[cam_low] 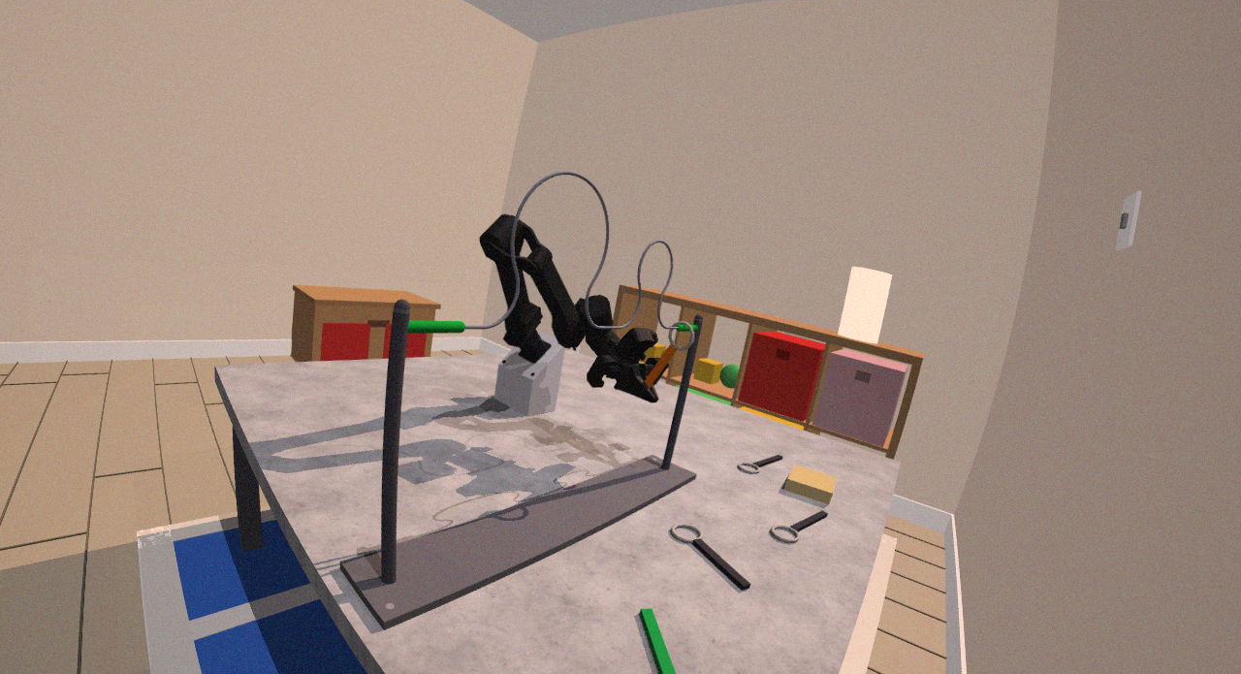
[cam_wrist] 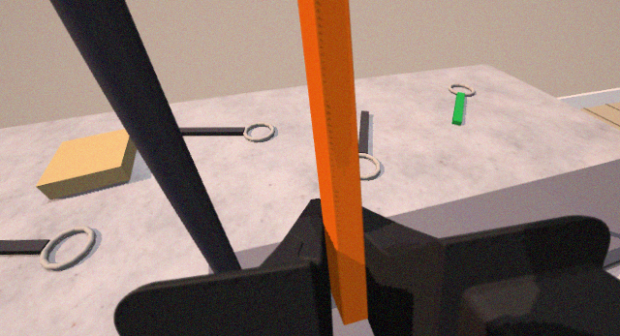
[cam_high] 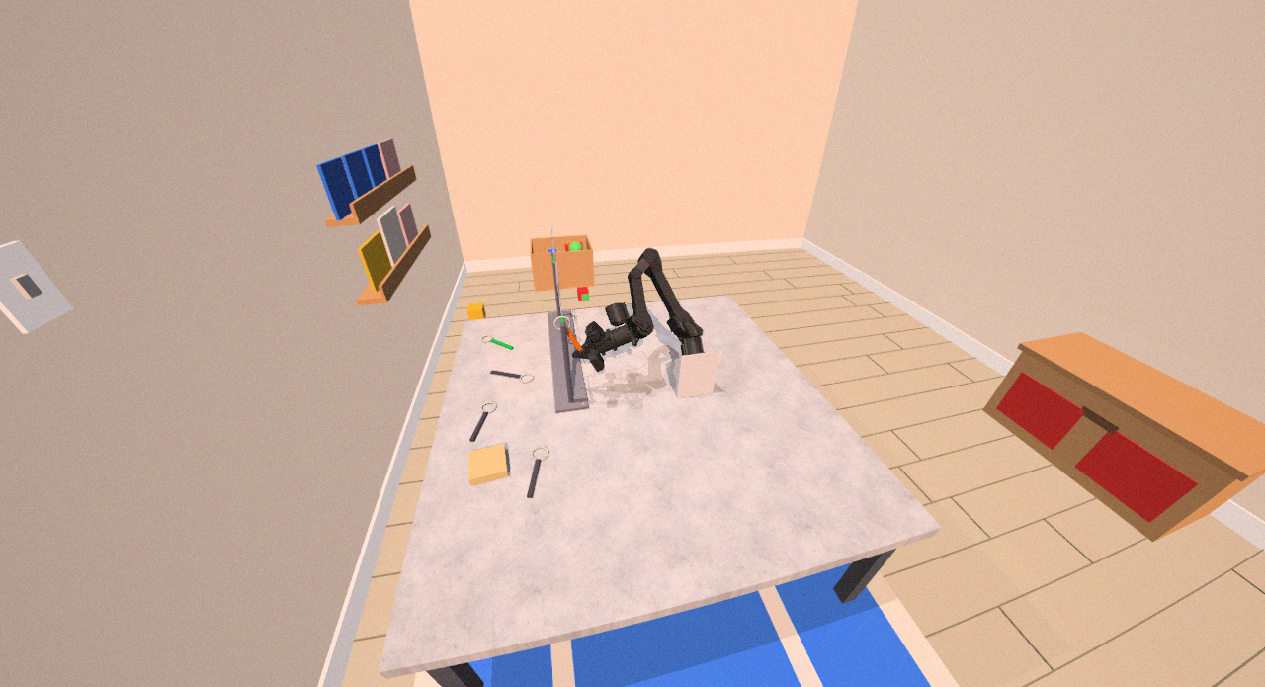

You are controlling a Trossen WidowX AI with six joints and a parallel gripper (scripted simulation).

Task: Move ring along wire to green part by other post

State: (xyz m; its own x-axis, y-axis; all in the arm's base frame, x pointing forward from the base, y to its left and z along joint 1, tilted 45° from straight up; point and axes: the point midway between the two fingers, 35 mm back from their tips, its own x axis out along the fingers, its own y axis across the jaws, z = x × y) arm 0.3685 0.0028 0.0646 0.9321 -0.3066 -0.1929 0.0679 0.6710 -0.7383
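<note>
The ring with orange handle lies 9 cm above my gripper tip. The rest, counted from my gripper tip: green-handled ring 36 cm to the right, 32 cm ahead, 15 cm below; then tan block 28 cm to the left, 26 cm ahead, 14 cm below.
</note>
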